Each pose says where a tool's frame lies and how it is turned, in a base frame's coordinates. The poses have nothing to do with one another.
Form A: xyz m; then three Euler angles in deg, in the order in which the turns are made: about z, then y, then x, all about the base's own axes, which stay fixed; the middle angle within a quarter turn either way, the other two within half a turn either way.
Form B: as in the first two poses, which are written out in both.
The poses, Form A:
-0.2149 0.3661 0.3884 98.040 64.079 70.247
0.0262 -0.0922 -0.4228 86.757 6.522 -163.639
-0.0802 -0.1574 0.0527 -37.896 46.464 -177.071
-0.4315 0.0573 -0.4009 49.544 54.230 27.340
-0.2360 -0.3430 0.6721 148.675 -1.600 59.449
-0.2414 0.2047 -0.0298 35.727 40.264 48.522
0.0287 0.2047 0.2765 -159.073 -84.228 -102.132
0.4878 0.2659 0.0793 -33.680 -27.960 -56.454
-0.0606 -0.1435 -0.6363 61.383 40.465 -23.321
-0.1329 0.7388 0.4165 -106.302 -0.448 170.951
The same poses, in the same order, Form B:
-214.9 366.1 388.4 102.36 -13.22 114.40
26.2 -92.2 -422.8 -117.85 113.20 9.37
-80.2 -157.4 52.7 147.21 48.74 64.24
-431.5 57.3 -400.9 47.33 39.46 57.84
-236.0 -343.0 672.1 19.15 -75.33 130.74
-241.4 204.7 -29.8 57.57 22.40 49.33
28.7 204.7 276.5 41.17 -85.62 -48.35
487.8 265.9 79.3 -45.55 -40.61 -16.69
-60.6 -143.5 -636.3 1.19 47.24 49.78
-132.9 738.8 416.5 104.73 139.65 -11.46

